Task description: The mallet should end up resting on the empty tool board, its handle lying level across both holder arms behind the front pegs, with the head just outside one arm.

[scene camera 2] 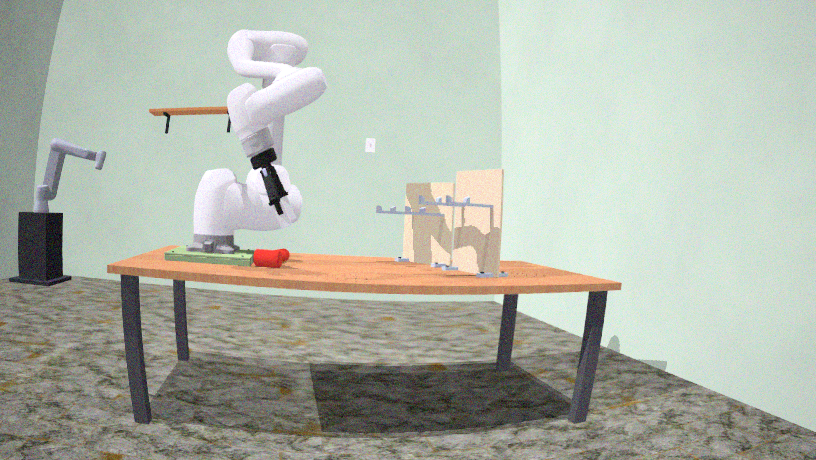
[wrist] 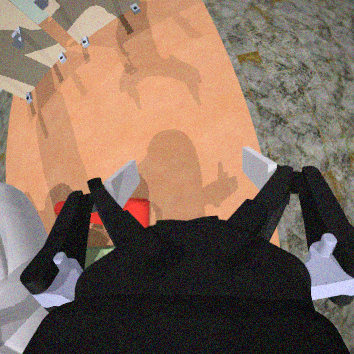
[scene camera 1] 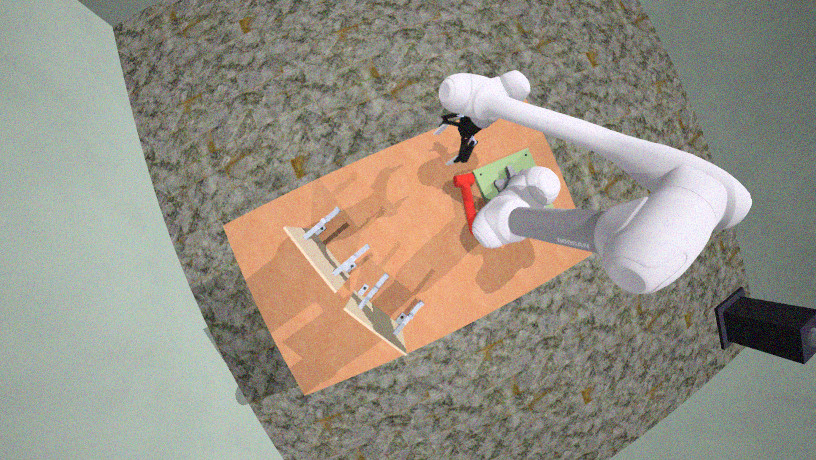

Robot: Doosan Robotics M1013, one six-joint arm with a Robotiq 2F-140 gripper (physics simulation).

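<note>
The red mallet (scene camera 1: 464, 181) (scene camera 2: 267, 258) (wrist: 139, 212) lies on the table (scene camera 1: 251, 240) (scene camera 2: 354, 280), its head beside the green base plate (scene camera 1: 488, 172) (scene camera 2: 208, 260). Its handle runs along the robot base and is partly hidden by the arm in scene camera 1. My gripper (scene camera 1: 445, 146) (scene camera 2: 292, 210) (wrist: 188, 164) is open and empty, above the table and to the side of the mallet head. Two upright beige boards, one (scene camera 1: 312, 254) (scene camera 2: 480, 188) and another (scene camera 1: 377, 324) (scene camera 2: 415, 245), each carry two grey holder arms with pegs; no tool shows on them.
The arm's white lower joint (scene camera 1: 494, 224) (scene camera 2: 274, 200) bulges over the mallet's handle end. The holder arms (scene camera 1: 352, 260) (scene camera 2: 408, 210) stick out toward the robot. A wall shelf (scene camera 2: 188, 110) is behind the arm. A black pedestal (scene camera 1: 762, 328) (scene camera 2: 40, 245) stands off the table.
</note>
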